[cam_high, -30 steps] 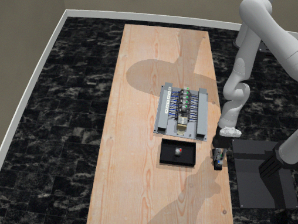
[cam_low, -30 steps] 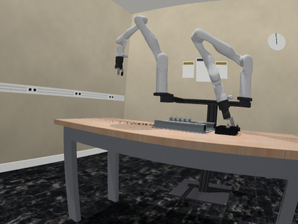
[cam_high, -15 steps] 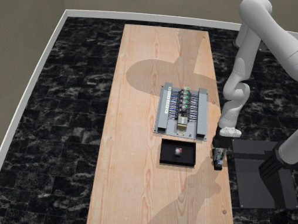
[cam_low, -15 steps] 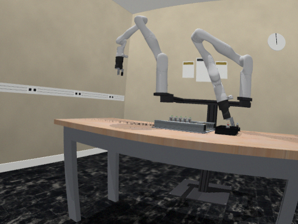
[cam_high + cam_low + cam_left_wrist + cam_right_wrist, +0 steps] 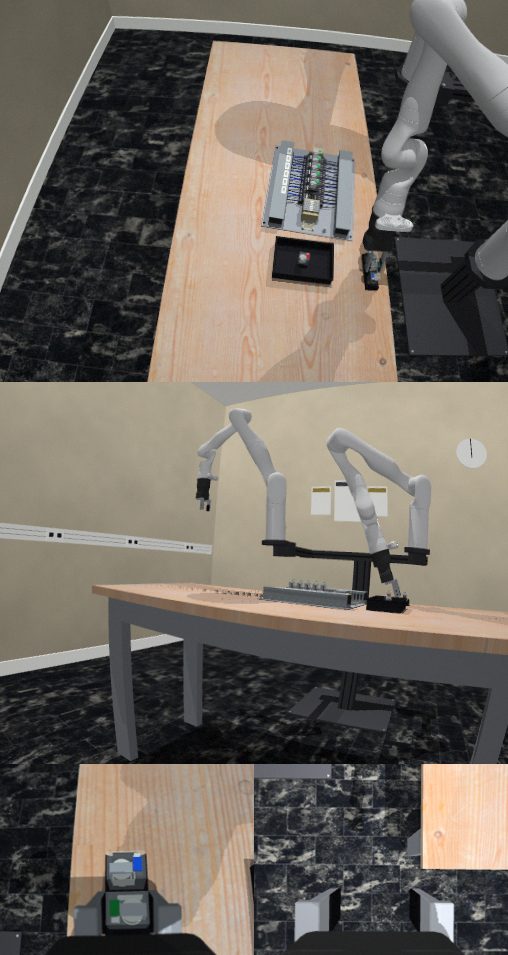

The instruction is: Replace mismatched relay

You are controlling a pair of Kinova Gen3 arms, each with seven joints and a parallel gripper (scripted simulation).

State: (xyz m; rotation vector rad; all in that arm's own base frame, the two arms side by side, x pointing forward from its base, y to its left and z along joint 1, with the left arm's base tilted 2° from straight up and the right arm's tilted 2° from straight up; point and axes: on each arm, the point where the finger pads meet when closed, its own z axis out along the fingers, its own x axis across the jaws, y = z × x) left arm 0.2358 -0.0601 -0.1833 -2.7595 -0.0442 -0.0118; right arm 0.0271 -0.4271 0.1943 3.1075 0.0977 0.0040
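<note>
The spare rack is 40 mm below my left hand. The rest, counted from my left hand: relay panel 290 mm to the right, 130 mm ahead, 20 mm below; black parts tray 190 mm ahead, 40 mm to the right, 30 mm below.
</note>
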